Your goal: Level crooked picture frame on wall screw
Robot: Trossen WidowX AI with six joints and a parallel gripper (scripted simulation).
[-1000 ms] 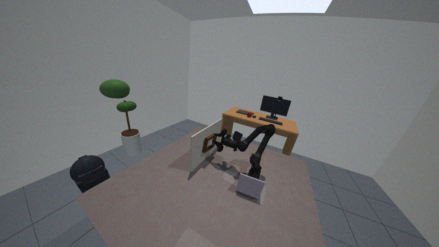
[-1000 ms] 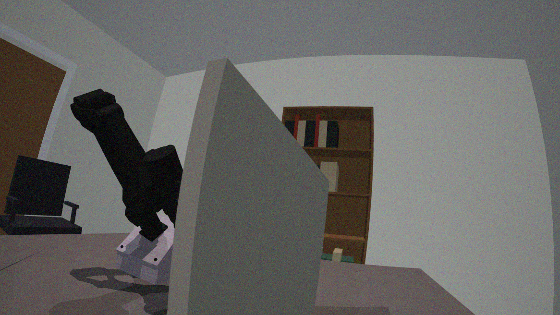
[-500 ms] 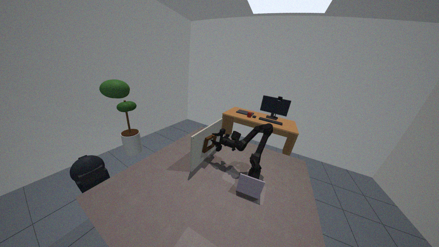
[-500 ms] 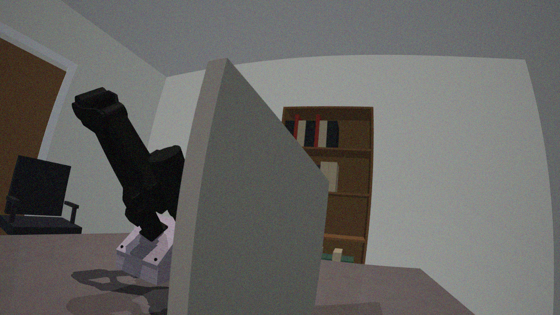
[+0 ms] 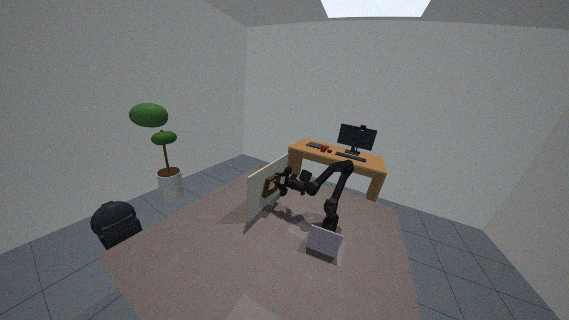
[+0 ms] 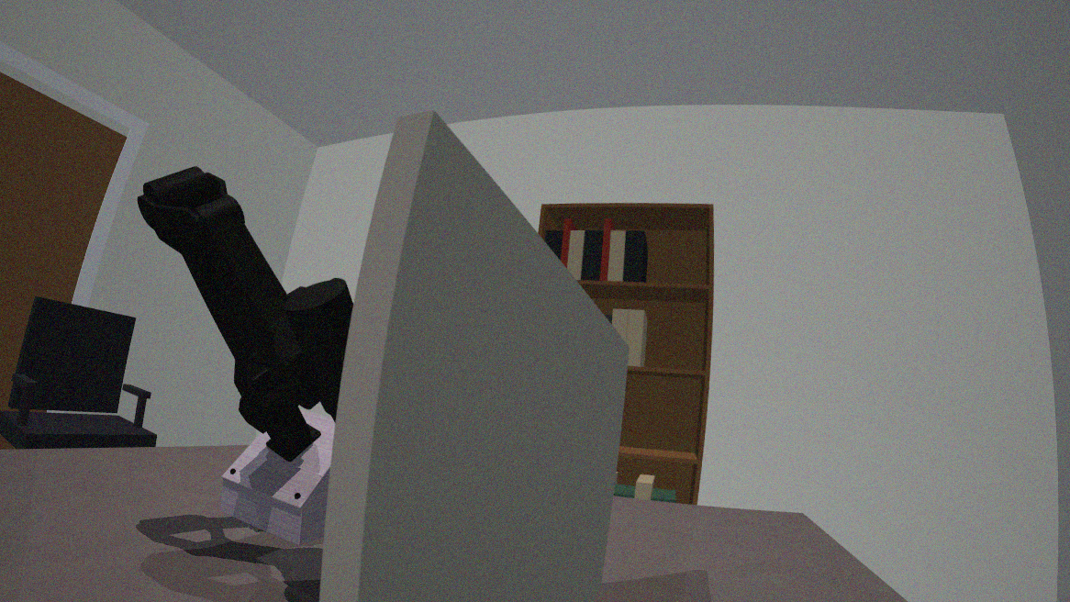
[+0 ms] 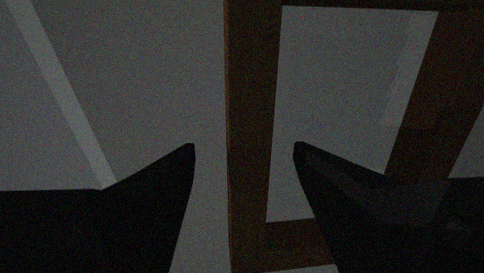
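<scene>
The brown wooden picture frame is 5 cm below my gripper tip, 1 cm to the left of it and 1 cm ahead of it. Also, from my gripper tip: wall panel: 7 cm below, 2 cm ahead, 1 cm to the right.
</scene>
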